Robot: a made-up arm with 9 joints. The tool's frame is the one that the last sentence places.
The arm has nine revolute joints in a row. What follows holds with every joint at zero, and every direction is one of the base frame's.
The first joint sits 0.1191 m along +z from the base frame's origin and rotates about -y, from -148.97 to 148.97 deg.
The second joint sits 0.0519 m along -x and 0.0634 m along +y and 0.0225 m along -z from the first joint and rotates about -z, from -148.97 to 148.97 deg.
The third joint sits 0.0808 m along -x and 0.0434 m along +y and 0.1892 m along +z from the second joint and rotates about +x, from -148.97 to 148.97 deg.
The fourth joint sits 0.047 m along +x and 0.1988 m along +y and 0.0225 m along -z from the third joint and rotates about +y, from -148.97 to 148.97 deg.
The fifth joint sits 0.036 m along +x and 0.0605 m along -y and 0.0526 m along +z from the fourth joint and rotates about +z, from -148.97 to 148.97 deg.
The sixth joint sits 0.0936 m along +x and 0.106 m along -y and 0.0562 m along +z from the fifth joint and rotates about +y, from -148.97 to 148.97 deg.
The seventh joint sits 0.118 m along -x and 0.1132 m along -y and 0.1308 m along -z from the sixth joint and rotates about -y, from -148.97 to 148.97 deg.
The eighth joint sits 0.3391 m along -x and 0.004 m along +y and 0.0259 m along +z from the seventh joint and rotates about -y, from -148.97 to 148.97 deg.
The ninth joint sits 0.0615 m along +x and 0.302 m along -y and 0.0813 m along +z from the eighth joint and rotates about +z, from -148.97 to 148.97 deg.
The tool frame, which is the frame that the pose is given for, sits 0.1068 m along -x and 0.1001 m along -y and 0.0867 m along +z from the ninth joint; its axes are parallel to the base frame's.
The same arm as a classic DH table. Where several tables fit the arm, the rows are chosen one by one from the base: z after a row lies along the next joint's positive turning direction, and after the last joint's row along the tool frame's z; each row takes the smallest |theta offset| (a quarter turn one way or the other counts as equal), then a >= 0, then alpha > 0; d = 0 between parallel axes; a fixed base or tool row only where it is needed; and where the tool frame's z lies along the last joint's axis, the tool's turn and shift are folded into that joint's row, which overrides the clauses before.
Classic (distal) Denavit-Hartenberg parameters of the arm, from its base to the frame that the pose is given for. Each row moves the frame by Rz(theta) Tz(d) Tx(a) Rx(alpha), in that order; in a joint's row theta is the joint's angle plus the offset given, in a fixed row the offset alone. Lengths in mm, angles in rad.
base (fixed): a 0; alpha 1.5708; d 119.1; theta offset 0
joint 1: a -51.9; alpha 1.5708; d -63.4; theta offset 0
joint 2: a 43.4; alpha -1.5708; d -166.7; theta offset -1.5708
joint 3: a 22.5; alpha -1.5708; d -33.8; theta offset -1.5708
joint 4: a 36; alpha 1.5708; d 138.3; theta offset -1.5708
joint 5: a 93.6; alpha -1.5708; d 108.8; theta offset 0
joint 6: a -176.2; alpha 3.1416; d 0; theta offset -0.8368
joint 7: a -340.1; alpha 0; d 0; theta offset -0.913
joint 8: a 61.5; alpha -1.5708; d 517.2; theta offset 0.0762
joint 9: a -146.4; alpha 0; d 0; theta offset 0.753
tool (fixed): a 0; alpha 0; d 168; theta offset -0.753
Joint limits (rad, base to tool): -2.6..2.6 -2.6..2.6 -2.6..2.6 -2.6..2.6 -2.6..2.6 -2.6..2.6 -2.6..2.6 -2.6..2.6 -2.6..2.6

